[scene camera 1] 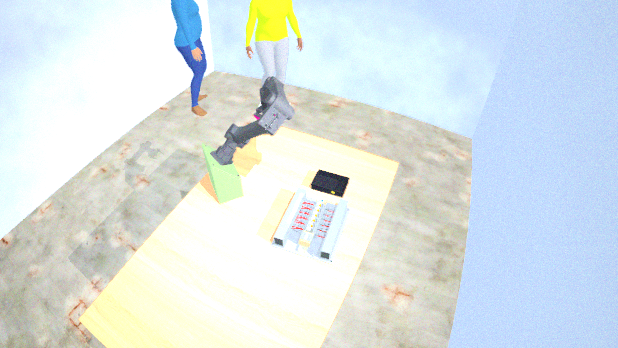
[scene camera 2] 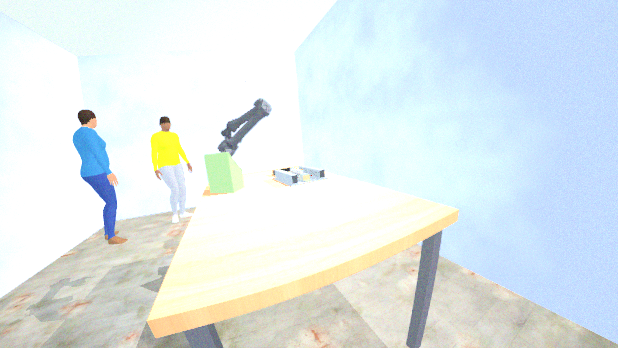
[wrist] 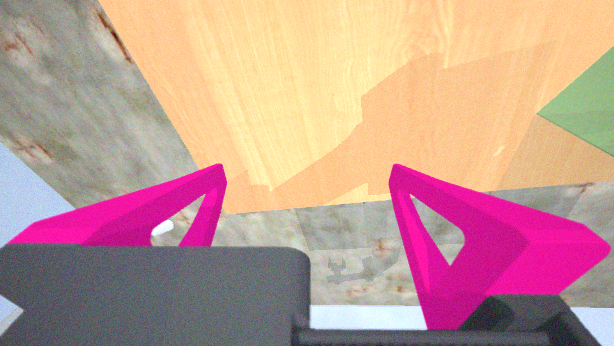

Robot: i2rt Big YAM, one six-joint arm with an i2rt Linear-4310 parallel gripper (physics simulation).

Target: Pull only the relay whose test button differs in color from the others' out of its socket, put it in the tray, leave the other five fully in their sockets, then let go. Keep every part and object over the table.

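Frame: origin at the arm's base, x right, y back, z down, level; centimetres.
Seen in the pictures: gripper, fingertip midpoint: (wrist: 307,173); arm's base at its link origin: (scene camera 1: 221,158) (scene camera 2: 222,163).
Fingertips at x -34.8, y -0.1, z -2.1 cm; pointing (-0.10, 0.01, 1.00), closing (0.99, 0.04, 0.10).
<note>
Offsets run from my fingertips to a thing's top centre. "spot": to the spot under its first point. Level surfaces: height alone.
A grey panel {dx +29.5, dy -49.2, dz +18.7 cm} (scene camera 1: 310,256) (scene camera 2: 301,184) with two grey ducts lies on the table. Between the ducts, a row of small relays {dx +30.9, dy -49.6, dz +12.8 cm} (scene camera 1: 314,220) with yellow and whitish parts stands among red wires. They are too small and washed out to tell one test button's color from another. The black tray {spot: dx +2.2, dy -41.0, dz +19.4 cm} (scene camera 1: 330,183) lies on the table just beyond the panel's far end. My gripper (wrist: 307,173) is open and empty, with its two pink fingers wide apart. It is near the table's far left end, away from the panel and tray, and mostly hidden behind the arm in the first scene view.
The arm stands on a green wedge-shaped base (scene camera 1: 227,182) (scene camera 2: 218,173) (wrist: 585,107) at the table's left edge. The table {dz +19.7 cm} (scene camera 1: 200,285) (scene camera 2: 310,240) (wrist: 280,75) has its far edge below my fingers. Two people, in blue (scene camera 1: 187,25) (scene camera 2: 91,152) and yellow (scene camera 1: 272,20) (scene camera 2: 167,149), stand beyond the table.
</note>
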